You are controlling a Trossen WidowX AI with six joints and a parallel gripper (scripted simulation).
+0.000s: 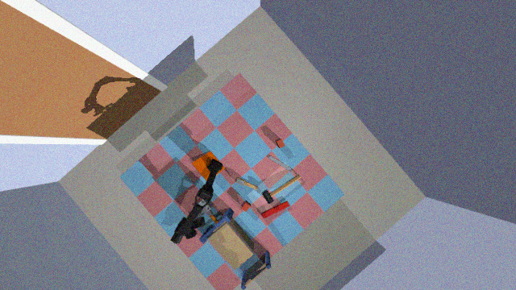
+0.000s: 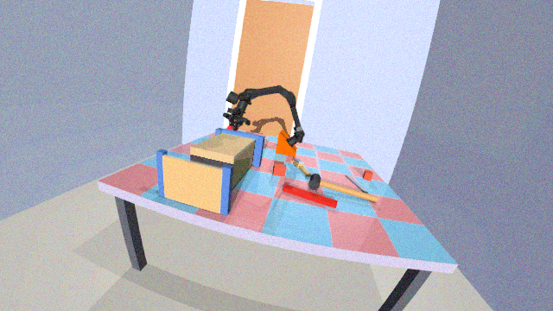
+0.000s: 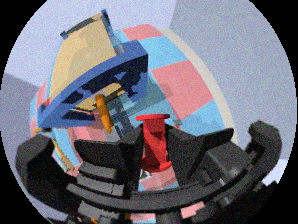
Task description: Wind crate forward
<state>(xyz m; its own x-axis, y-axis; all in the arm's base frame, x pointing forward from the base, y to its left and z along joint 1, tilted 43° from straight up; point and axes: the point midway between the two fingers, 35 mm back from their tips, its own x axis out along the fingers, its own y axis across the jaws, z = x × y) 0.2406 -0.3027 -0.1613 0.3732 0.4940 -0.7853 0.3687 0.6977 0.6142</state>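
Now: the blue steel frame 9 cm ahead of my gripper tip, 10 cm to the left of it and 2 cm below it. Round my gripper tip: winch (8 cm behind, 8 cm to the left, 10 cm below); dark red knob (2 cm behind, 1 cm to the left); cubby (34 cm ahead, 10 cm to the left, 5 cm below).
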